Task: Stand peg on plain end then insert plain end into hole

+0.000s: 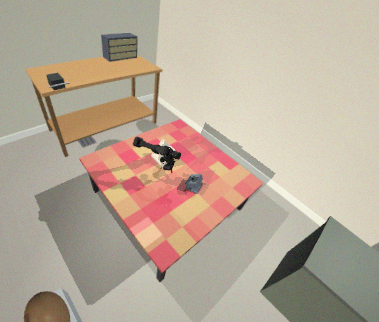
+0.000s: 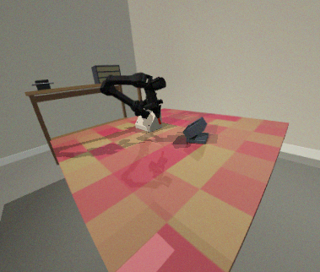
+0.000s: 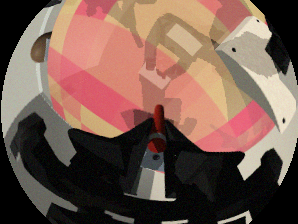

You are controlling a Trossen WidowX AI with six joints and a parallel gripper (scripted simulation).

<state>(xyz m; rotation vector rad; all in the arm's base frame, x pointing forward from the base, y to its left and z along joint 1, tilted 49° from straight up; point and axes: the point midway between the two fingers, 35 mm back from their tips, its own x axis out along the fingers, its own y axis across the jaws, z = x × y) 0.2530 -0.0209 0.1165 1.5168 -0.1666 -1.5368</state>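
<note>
My gripper tip is now 180 mm short of the grey-blue sloped panel, 120 mm to the right of it and 70 mm above it. Also, from my gripper tip: red peg 20 mm above.
</note>
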